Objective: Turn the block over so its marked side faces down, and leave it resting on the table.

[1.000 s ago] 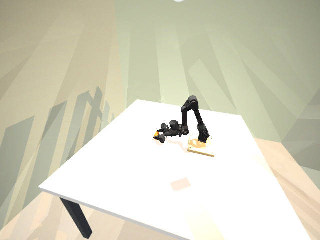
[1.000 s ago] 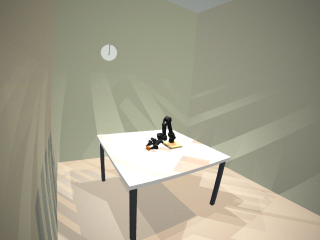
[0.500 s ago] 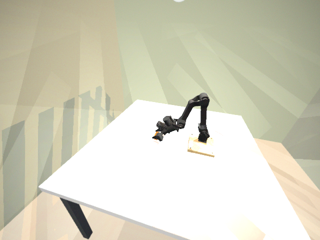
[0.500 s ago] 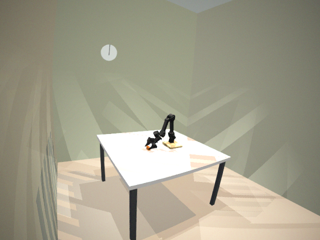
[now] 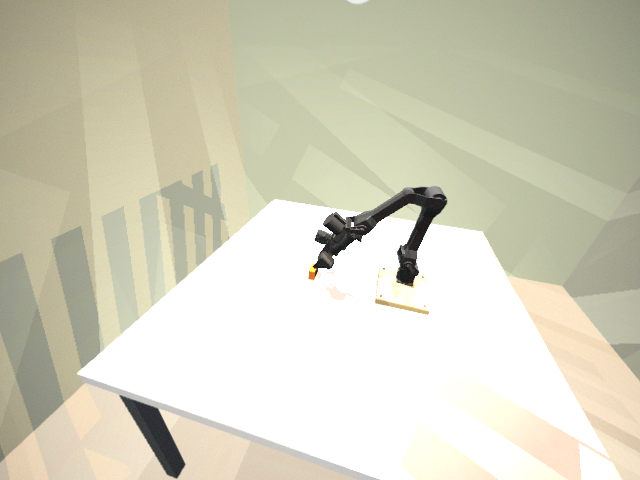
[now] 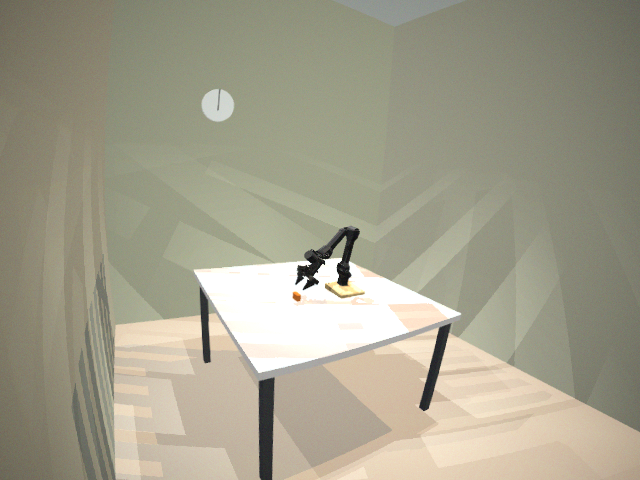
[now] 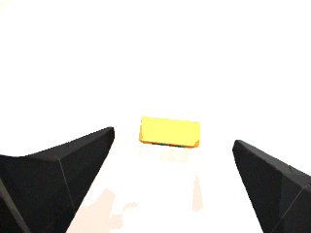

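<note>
My gripper tip is now 5 cm above the orange block.
</note>
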